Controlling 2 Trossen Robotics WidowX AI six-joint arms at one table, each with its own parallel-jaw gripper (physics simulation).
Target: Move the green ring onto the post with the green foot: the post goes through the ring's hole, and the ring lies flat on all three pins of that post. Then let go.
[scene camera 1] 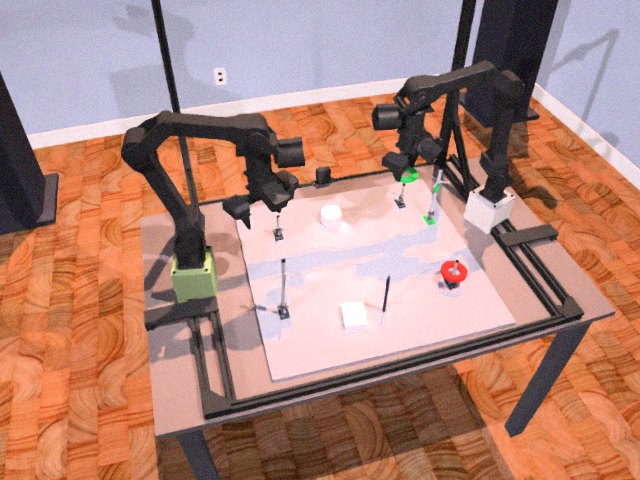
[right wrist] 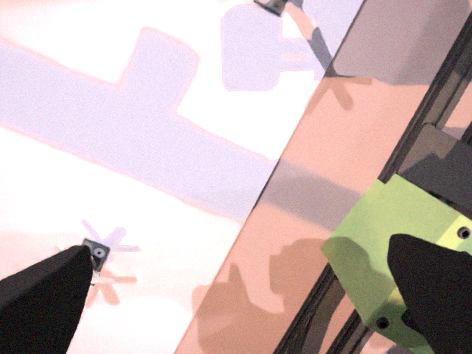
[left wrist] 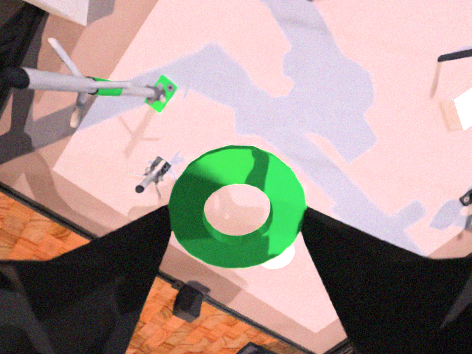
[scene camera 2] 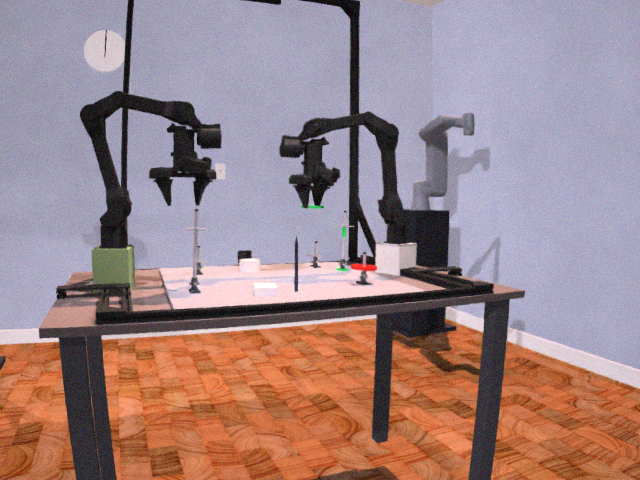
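Where they show: left gripper, fingertip midpoint: [scene camera 1: 404, 175] [left wrist: 237, 212] [scene camera 2: 311, 208]; right gripper, fingertip midpoint: [scene camera 1: 264, 220] [right wrist: 242, 254] [scene camera 2: 183, 205]; left arm's base at its link origin: [scene camera 1: 492, 194] [scene camera 2: 396, 242]; right arm's base at its link origin: [scene camera 1: 191, 259] [scene camera 2: 113, 247].
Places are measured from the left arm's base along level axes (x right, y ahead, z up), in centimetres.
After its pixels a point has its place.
Observation:
The green ring [scene camera 1: 413, 178] {x 9.3, y 26.9, z 12.4 cm} [scene camera 2: 312, 207] {x 9.8, y 29.2, z 11.8 cm} [left wrist: 240, 167] {x 10.0, y 26.1, z 12.3 cm} is held level between the fingertips of my left gripper [scene camera 1: 410, 167] {x 12.7, y 27.0, z 11.5 cm} [scene camera 2: 311, 204] {x 12.7, y 27.0, z 11.5 cm} [left wrist: 237, 212] {x 12.7, y 27.0, z 11.5 cm}, high above the board. The tall post with the green foot [scene camera 1: 429, 220] {x 9.0, y 16.7, z -8.1 cm} [scene camera 2: 342, 269] {x 8.2, y 17.4, z -8.3 cm} [left wrist: 162, 94] {x 9.5, y 16.6, z -7.3 cm} stands upright, to the right of the ring in both scene views and at the upper left in the left wrist view. The ring is apart from this post and higher than its top. My right gripper [scene camera 1: 263, 218] {x 18.7, y 68.6, z 12.6 cm} [scene camera 2: 183, 204] {x 18.7, y 68.6, z 12.6 cm} [right wrist: 242, 254] {x 18.7, y 68.6, z 12.6 cm} is open and empty above the left part of the board.
A short post [scene camera 1: 400, 202] {x 19.9, y 18.7, z -7.3 cm} [scene camera 2: 315, 258] {x 19.8, y 18.6, z -5.7 cm} [left wrist: 150, 176] {x 19.7, y 18.3, z -4.1 cm} stands near the green-footed one. A red ring [scene camera 1: 445, 269] {x -10.5, y 31.5, z -3.8 cm} [scene camera 2: 363, 267] {x -14.5, y 32.5, z -3.7 cm} sits on another short post. A tall post [scene camera 1: 283, 286] {x 5.7, y 72.2, z 2.7 cm} [scene camera 2: 195, 258] {x 5.8, y 72.1, z -0.2 cm}, a black rod [scene camera 1: 386, 294] {x -8.6, y 51.3, z -1.7 cm} [scene camera 2: 296, 263] {x -8.6, y 51.2, z -1.6 cm}, a white block [scene camera 1: 354, 316] {x -6.2, y 59.3, z -6.8 cm} and a white cylinder [scene camera 1: 330, 217] {x 25.7, y 42.2, z -5.3 cm} also stand there.

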